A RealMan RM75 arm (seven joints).
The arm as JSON. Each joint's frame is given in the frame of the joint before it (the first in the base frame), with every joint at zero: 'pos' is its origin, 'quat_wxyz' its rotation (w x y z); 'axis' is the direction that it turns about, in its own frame. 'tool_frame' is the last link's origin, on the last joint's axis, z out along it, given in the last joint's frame.
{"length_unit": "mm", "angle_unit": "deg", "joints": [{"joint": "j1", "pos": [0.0, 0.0, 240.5], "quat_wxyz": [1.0, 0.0, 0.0, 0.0], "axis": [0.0, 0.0, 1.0]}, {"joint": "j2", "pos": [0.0, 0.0, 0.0], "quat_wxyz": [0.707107, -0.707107, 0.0, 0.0], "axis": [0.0, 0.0, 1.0]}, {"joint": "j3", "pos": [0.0, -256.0, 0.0], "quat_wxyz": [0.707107, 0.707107, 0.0, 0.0], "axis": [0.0, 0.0, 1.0]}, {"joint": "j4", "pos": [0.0, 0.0, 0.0], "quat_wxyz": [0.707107, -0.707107, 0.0, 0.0], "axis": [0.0, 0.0, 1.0]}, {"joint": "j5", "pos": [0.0, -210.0, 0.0], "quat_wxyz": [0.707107, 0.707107, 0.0, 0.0], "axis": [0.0, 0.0, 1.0]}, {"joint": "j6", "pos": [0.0, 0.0, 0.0], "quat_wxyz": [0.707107, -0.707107, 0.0, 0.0], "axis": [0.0, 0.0, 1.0]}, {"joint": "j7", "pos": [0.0, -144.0, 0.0], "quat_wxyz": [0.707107, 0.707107, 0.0, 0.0], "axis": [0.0, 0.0, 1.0]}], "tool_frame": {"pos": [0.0, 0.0, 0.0], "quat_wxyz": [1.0, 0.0, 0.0, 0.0]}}
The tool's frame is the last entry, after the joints.
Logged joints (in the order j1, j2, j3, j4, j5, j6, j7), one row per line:
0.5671, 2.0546, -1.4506, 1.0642, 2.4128, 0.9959, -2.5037
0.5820, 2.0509, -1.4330, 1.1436, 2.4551, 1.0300, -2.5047
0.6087, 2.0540, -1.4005, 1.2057, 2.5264, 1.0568, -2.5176
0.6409, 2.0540, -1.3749, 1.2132, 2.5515, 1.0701, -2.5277
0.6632, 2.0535, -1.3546, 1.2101, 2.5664, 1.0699, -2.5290
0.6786, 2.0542, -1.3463, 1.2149, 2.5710, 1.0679, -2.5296
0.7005, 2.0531, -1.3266, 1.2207, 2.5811, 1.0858, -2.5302
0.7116, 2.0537, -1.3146, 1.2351, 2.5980, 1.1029, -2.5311
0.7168, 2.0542, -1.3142, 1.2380, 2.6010, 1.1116, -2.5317
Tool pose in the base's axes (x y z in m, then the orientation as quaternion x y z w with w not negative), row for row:
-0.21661, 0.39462, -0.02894, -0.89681, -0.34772, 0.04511, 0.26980
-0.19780, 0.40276, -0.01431, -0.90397, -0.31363, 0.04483, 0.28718
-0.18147, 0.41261, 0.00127, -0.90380, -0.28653, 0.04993, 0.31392
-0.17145, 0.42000, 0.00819, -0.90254, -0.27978, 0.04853, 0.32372
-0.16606, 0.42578, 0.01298, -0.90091, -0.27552, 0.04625, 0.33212
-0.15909, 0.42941, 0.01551, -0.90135, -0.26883, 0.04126, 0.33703
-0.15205, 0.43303, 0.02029, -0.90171, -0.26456, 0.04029, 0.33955
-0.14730, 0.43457, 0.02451, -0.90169, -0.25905, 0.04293, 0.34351
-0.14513, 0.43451, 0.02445, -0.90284, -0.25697, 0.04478, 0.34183
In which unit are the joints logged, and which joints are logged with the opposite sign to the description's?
The joints are logged in radians. Opposite sign: j1, j2, j3.
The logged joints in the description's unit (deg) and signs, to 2 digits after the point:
-32.49, -117.72, 83.11, 60.97, 138.24, 57.06, -143.45
-33.35, -117.51, 82.10, 65.52, 140.67, 59.01, -143.51
-34.88, -117.69, 80.24, 69.08, 144.75, 60.55, -144.25
-36.72, -117.69, 78.78, 69.51, 146.19, 61.31, -144.83
-38.00, -117.66, 77.61, 69.33, 147.04, 61.30, -144.90
-38.88, -117.70, 77.14, 69.61, 147.31, 61.19, -144.94
-40.14, -117.63, 76.01, 69.94, 147.89, 62.21, -144.97
-40.77, -117.67, 75.32, 70.77, 148.85, 63.19, -145.02
-41.07, -117.70, 75.30, 70.93, 149.03, 63.69, -145.06

